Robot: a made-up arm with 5 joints. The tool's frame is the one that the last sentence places.
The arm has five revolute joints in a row. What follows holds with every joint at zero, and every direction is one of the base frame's.
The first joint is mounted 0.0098 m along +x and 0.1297 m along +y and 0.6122 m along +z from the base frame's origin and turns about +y.
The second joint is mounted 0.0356 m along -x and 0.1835 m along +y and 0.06 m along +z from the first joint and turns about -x.
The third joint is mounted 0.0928 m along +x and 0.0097 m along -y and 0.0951 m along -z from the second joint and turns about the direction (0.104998, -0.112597, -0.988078).
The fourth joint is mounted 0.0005 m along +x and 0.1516 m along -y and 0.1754 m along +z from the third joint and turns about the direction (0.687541, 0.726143, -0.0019).
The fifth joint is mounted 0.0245 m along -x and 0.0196 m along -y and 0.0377 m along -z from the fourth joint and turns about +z.
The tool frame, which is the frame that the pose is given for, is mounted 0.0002 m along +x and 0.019 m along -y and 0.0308 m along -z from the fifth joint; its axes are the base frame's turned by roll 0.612, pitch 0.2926 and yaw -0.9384 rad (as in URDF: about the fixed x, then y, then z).
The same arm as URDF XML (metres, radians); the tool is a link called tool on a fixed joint. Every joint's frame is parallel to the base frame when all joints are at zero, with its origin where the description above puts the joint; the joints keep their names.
<robot name="arm">
  <joint name="joint 1" type="continuous">
    <parent link="base_link"/>
    <child link="link1"/>
    <origin xyz="0.0098 0.1297 0.6122" rpy="0 0 0"/>
    <axis xyz="0 1 0"/>
  </joint>
  <joint name="joint 2" type="continuous">
    <parent link="link1"/>
    <child link="link2"/>
    <origin xyz="-0.0356 0.1835 0.06" rpy="0 0 0"/>
    <axis xyz="-1 0 0"/>
  </joint>
  <joint name="joint 3" type="continuous">
    <parent link="link2"/>
    <child link="link3"/>
    <origin xyz="0.0928 -0.0097 -0.0951" rpy="0 0 0"/>
    <axis xyz="0.104998 -0.112597 -0.988078"/>
  </joint>
  <joint name="joint 4" type="continuous">
    <parent link="link3"/>
    <child link="link4"/>
    <origin xyz="0.0005 -0.1516 0.1754" rpy="0 0 0"/>
    <axis xyz="0.687541 0.726143 -0.0019"/>
  </joint>
  <joint name="joint 5" type="continuous">
    <parent link="link4"/>
    <child link="link5"/>
    <origin xyz="-0.0245 -0.0196 -0.0377" rpy="0 0 0"/>
    <axis xyz="0 0 1"/>
  </joint>
  <joint name="tool_fixed" type="fixed">
    <parent link="link5"/>
    <child link="tool"/>
    <origin xyz="0.0002 -0.019 -0.0308" rpy="0.612 0.2926 -0.9384"/>
  </joint>
  <link name="base_link"/>
  <link name="link1"/>
  <link name="link2"/>
  <link name="link3"/>
  <link name="link4"/>
  <link name="link5"/>
  <link name="tool"/>
</robot>

